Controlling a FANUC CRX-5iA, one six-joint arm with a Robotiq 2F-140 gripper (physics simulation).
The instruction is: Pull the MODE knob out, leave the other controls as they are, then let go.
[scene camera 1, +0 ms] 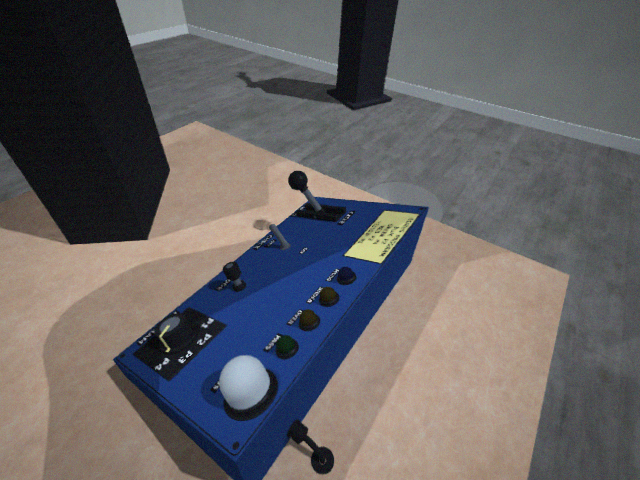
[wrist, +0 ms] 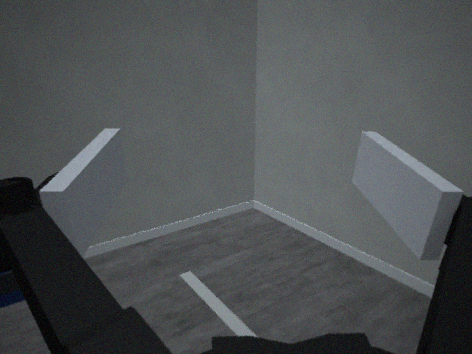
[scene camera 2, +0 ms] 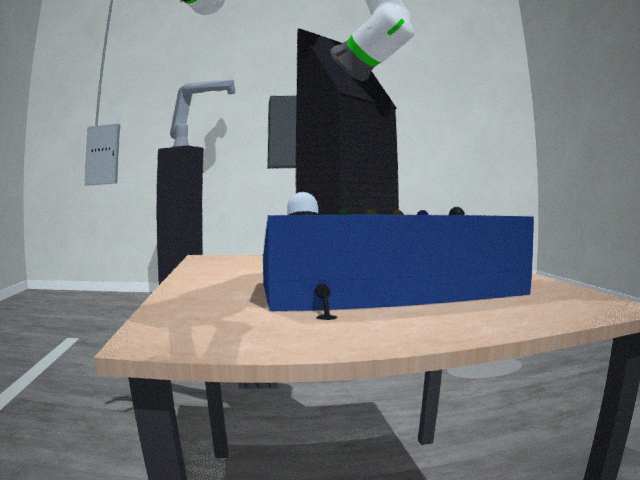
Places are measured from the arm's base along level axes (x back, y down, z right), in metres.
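Where they show: gripper, fingertip midpoint: point(wrist: 242, 156); arm's base, link origin: point(scene camera 2: 348, 64).
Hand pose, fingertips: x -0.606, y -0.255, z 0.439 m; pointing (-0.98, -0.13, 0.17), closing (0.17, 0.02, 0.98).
Observation:
Each offset is from my fingertips to the top centre of the thing. "*": to the spot under its first point.
The blue control box point(scene camera 1: 289, 289) point(scene camera 2: 398, 258) stands on the table. A small black knob @(dx +0.145, dy +0.723, dz -0.549 m) point(scene camera 1: 232, 270) with a short stem rises near the box's far long edge, between the toggle switch @(dx +0.195, dy +0.729, dz -0.658 m) point(scene camera 1: 279, 236) and the rotary selector @(dx +0.092, dy +0.731, dz -0.441 m) point(scene camera 1: 168, 330). It looks like the pull knob, but the label beside it is too blurred to read surely. It is hidden in scene camera 2's view. My gripper point(wrist: 242, 156) is open and empty, its pale pads wide apart, facing a room corner away from the box. The gripper does not show in the scene views.
On the box are a black-ball lever @(dx +0.283, dy +0.690, dz -0.751 m) point(scene camera 1: 298, 180), a white dome @(* dx -0.066, dy +0.668, dz -0.489 m) point(scene camera 1: 244, 382) and several small coloured domes, one green @(* dx -0.038, dy +0.695, dz -0.552 m) point(scene camera 1: 286, 345). A black crank @(* dx -0.134, dy +0.842, dz -0.550 m) point(scene camera 1: 322, 459) point(scene camera 2: 326, 304) sticks out of its side. A large black pedestal point(scene camera 1: 87, 129) point(scene camera 2: 346, 155) rises behind the box, under an arm link point(scene camera 2: 382, 36).

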